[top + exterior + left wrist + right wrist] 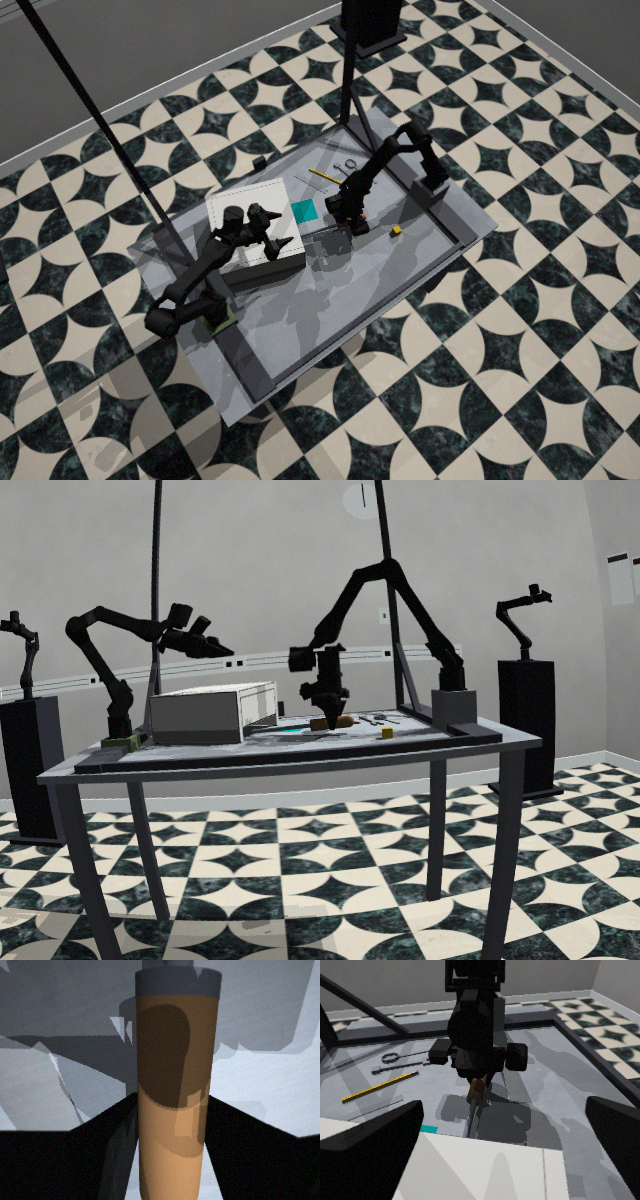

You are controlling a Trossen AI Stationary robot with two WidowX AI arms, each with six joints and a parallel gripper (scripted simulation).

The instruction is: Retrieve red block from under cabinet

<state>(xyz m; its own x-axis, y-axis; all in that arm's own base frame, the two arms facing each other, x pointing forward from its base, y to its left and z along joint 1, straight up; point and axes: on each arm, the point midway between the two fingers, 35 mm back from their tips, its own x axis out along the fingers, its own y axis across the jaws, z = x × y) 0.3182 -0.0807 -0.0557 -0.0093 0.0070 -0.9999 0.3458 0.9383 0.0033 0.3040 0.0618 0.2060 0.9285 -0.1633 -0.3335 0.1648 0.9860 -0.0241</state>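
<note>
Now: left hand 15 cm past the teal square, 12 cm to the left of it and 5 cm above it. The rest, counted from my left hand: small yellow cube 12 cm to the left, 12 cm ahead, 3 cm below; yellow pencil 22 cm behind, 4 cm to the left, 4 cm below; wooden-handled tool 11 cm to the right, 7 cm behind, 3 cm below.
</note>
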